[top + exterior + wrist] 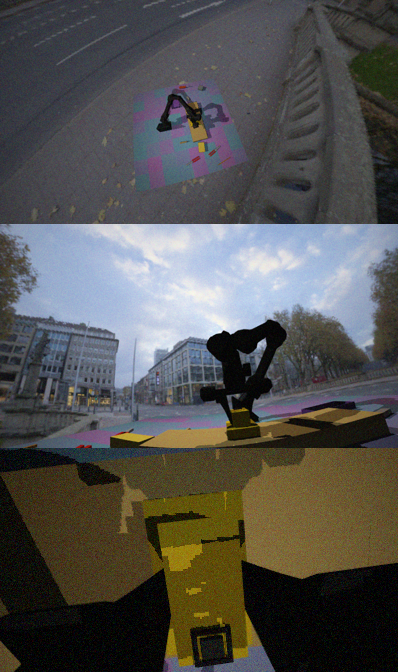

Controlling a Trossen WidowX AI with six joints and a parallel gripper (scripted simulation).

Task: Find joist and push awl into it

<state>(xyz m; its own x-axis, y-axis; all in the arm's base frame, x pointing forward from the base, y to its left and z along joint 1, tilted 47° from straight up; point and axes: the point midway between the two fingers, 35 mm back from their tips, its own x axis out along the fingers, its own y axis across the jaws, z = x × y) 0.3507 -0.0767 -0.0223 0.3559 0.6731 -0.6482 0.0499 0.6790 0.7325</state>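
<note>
Right now the purple tray is 39 cm to the left of my gripper tip, 19 cm behind it and 5 cm below it. Also, from my gripper tip: yellow block: 30 cm to the right, 5 cm below, 3 cm behind; yellow stud finder: 2 cm behind, 2 cm above; awl: 18 cm to the right, 18 cm behind, 6 cm below.
</note>
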